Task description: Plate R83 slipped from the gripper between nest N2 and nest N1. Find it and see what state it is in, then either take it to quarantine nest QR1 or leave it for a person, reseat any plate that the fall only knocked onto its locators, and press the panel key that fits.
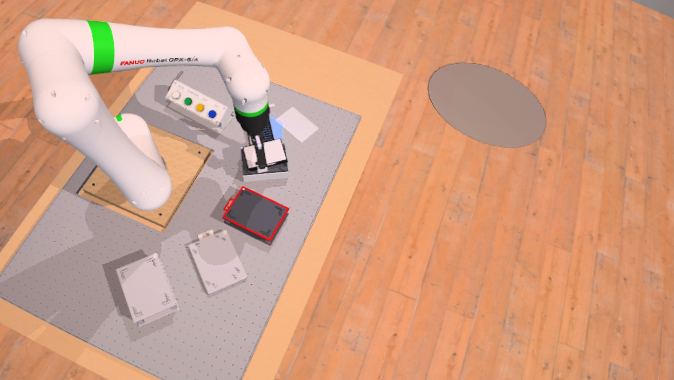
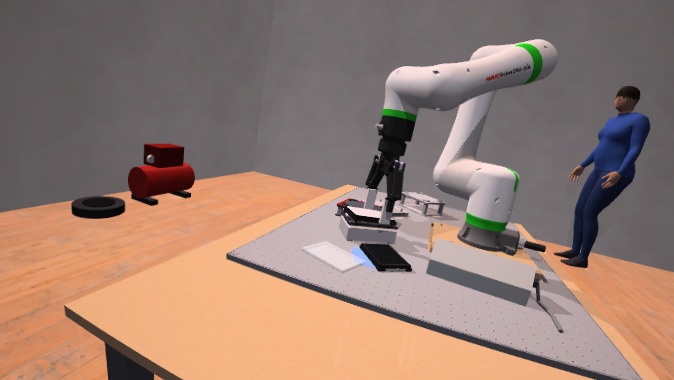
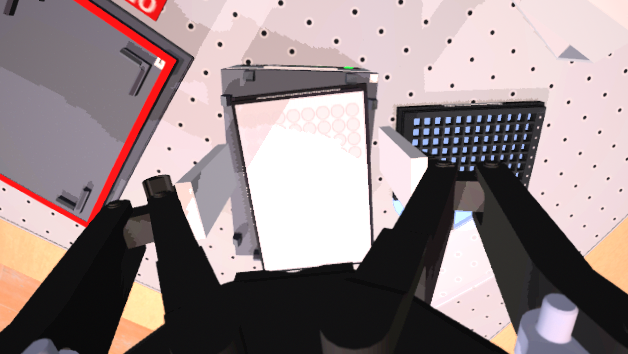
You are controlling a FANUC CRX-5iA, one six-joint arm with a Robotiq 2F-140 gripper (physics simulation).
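Seen in the pictures: gripper, fingertip midpoint: (image 2: 375,217) (image 3: 305,156); arm's base, origin of the base link: (image 2: 480,242).
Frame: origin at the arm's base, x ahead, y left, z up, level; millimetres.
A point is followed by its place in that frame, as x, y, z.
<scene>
A black well plate (image 1: 268,132) @(240, 353, 0) (image 2: 385,256) @(199, 359, -3) (image 3: 472,135) @(192, 336, -1) lies off any nest on the perforated board, wells showing, with a blue spill (image 2: 362,256) (image 3: 462,219) beside it. A clear lid (image 1: 298,125) @(305, 440, -7) (image 2: 332,256) @(293, 454, -7) lies apart from it. A white-topped plate (image 1: 274,151) @(322, 270, 62) (image 2: 360,212) @(316, 281, 62) (image 3: 310,200) @(305, 253, 60) sits skewed on a dark-topped nest (image 1: 265,176) @(335, 202, 13) (image 2: 367,234) @(281, 287, 9) (image 3: 300,77) @(252, 197, 40) and looks tilted. My gripper (image 1: 260,156) @(288, 233, 47) (image 2: 378,207) @(288, 233, 47) (image 3: 305,156) @(288, 233, 47) is open, its pads beside the plate's two long sides, gripping nothing. A red-outlined nest (image 1: 256,215) @(394, 70, 25) (image 3: 75,100) @(370, 88, 25) is empty. The key panel (image 1: 194,104) @(-10, 278, 47) (image 2: 480,270) @(-13, 337, 32) has white, green, yellow and blue keys.
Two pale nests (image 1: 217,262) @(380, -108, 1) (image 1: 147,290) @(283, -290, 43) stand on the board beyond the red-outlined one. The arm's base stands on a wooden block (image 1: 185,185) @(140, 39, -3). A person (image 2: 622,135) in blue stands behind the table. A red compressor (image 2: 161,177) and a black ring (image 2: 80,207) are on the floor.
</scene>
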